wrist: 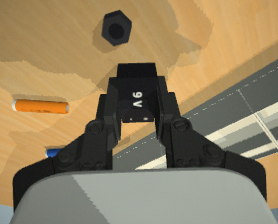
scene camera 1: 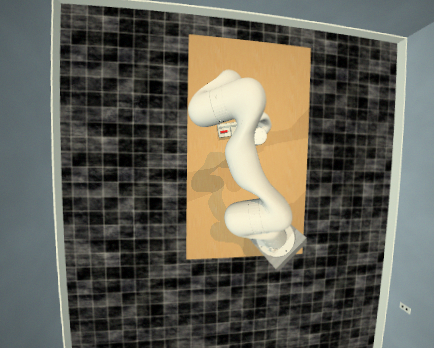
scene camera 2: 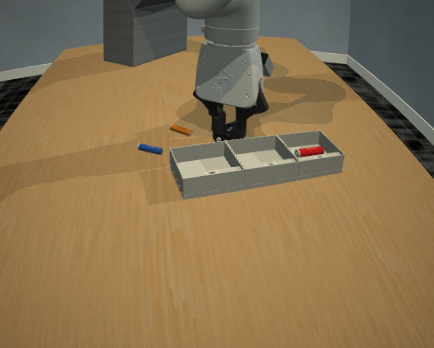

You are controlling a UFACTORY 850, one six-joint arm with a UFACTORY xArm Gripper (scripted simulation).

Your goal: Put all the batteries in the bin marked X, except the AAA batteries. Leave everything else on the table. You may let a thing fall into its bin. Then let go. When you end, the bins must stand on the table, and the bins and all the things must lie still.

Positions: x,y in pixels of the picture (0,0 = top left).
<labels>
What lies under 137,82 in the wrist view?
A black 9 V battery.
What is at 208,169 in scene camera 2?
A grey three-compartment bin.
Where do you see a black hex nut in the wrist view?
116,29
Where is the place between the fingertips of my gripper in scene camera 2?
228,138
</labels>
